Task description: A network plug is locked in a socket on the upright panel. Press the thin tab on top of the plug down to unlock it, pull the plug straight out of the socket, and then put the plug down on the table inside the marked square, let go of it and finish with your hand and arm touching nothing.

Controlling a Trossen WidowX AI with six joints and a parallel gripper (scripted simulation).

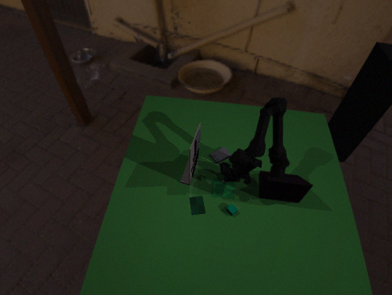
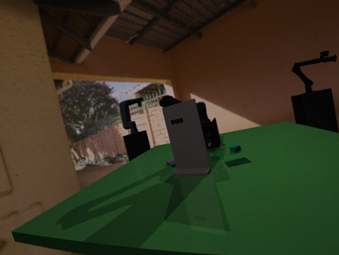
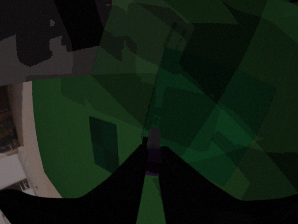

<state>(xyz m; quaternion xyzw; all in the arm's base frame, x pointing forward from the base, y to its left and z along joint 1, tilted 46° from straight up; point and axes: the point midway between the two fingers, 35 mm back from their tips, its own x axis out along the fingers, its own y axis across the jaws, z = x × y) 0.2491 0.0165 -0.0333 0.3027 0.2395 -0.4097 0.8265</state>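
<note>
Now: gripper tip 8 cm above the green patch and 1 cm past it. Round my gripper tip: upright panel (17 cm ahead, 9 cm to the right, 6 cm above); then teal block (13 cm to the left, 7 cm below, 5 cm behind); then plug (right at my gripper tip).
</note>
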